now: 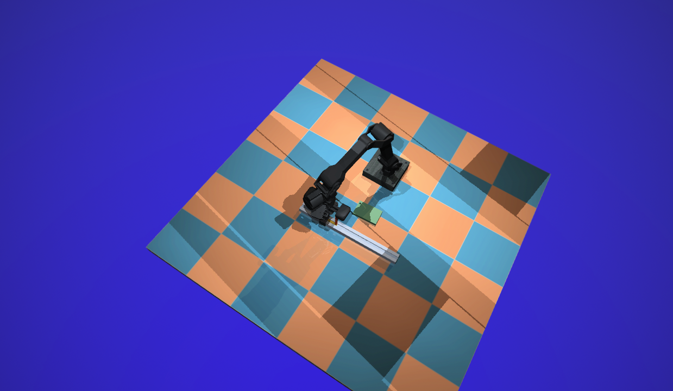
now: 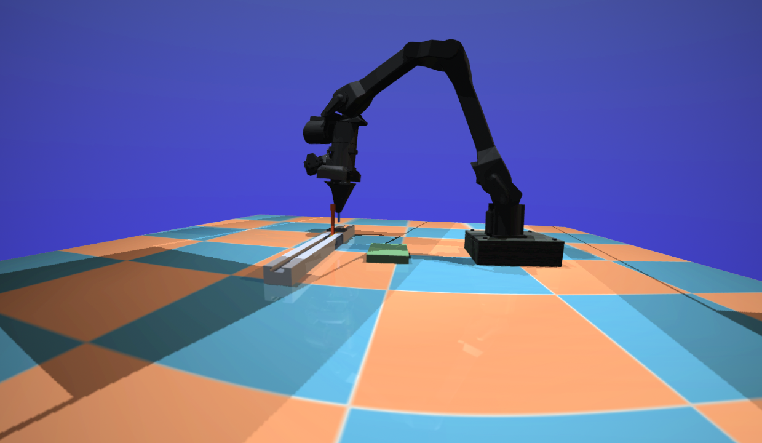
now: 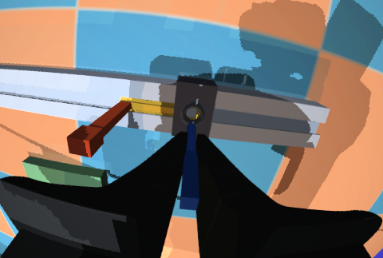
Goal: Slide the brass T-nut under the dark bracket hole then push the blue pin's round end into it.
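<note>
The blue pin is right at my gripper tip. Also, from my gripper tip: green tray (120 mm behind, 130 mm to the left, 60 mm below); brass T-nut (20 mm to the left, 20 mm below).
</note>
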